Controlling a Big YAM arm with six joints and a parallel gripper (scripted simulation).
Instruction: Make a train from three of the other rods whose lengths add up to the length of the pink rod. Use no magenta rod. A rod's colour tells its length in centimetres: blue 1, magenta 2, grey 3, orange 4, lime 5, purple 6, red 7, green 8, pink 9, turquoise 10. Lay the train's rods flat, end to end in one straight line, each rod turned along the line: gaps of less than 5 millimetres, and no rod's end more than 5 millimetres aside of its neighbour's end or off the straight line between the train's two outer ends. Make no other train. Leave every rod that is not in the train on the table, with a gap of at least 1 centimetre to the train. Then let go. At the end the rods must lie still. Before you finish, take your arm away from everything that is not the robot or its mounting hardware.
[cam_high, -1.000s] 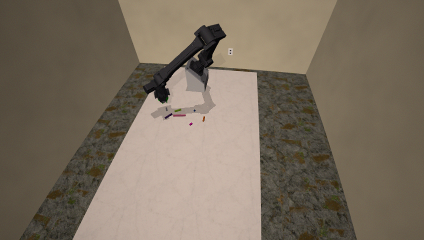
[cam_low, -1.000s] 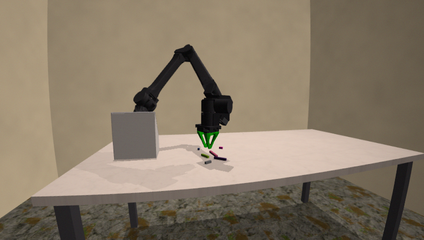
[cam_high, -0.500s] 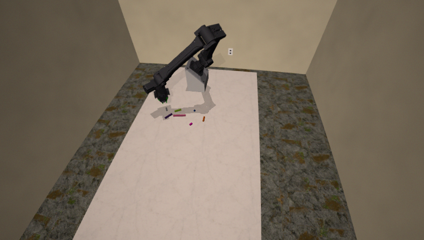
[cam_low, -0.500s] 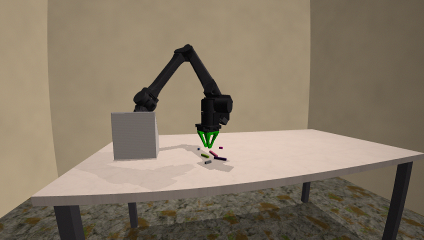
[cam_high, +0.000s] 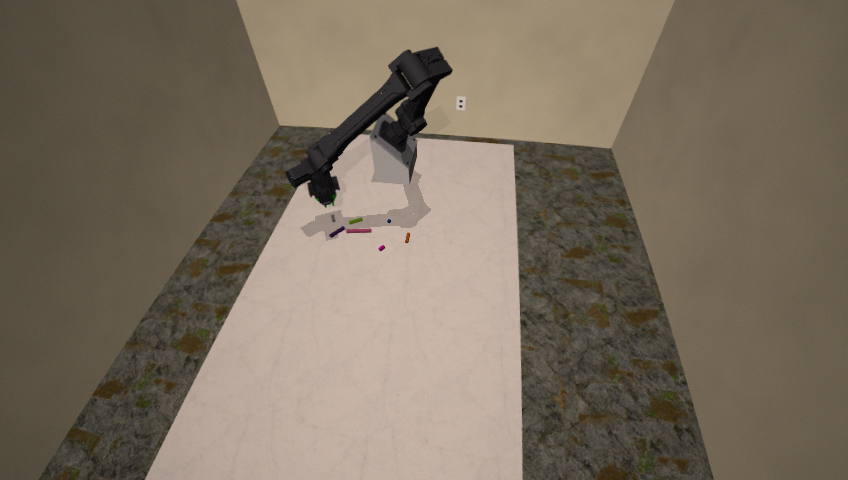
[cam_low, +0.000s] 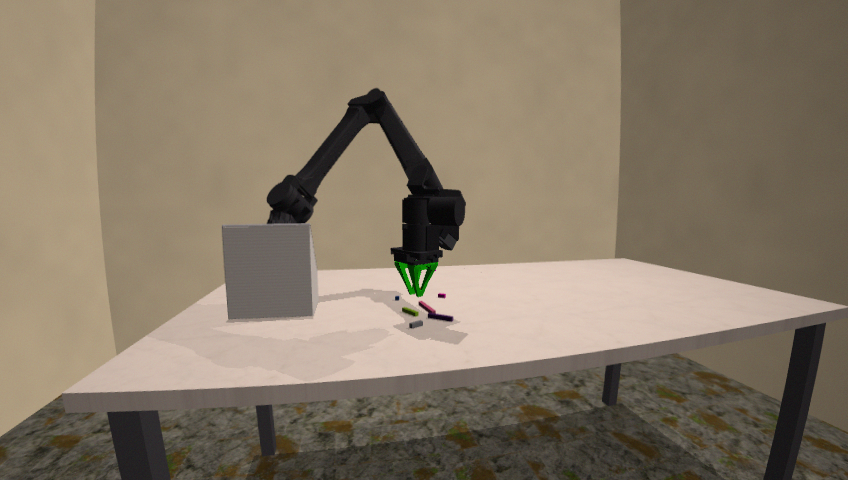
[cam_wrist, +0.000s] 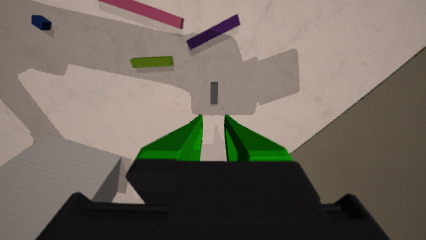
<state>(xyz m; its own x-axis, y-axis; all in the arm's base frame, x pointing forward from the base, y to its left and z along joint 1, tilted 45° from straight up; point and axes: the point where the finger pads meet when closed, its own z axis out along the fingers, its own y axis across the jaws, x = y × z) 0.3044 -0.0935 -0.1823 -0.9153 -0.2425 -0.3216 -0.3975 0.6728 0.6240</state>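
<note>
Now: the grey rod 70 mm below my hand. Round my hand: pink rod: 60 mm ahead, 110 mm to the left, 70 mm below; then purple rod: 70 mm ahead, 30 mm to the left, 70 mm below; then lime rod: 10 mm ahead, 90 mm to the left, 70 mm below.
</note>
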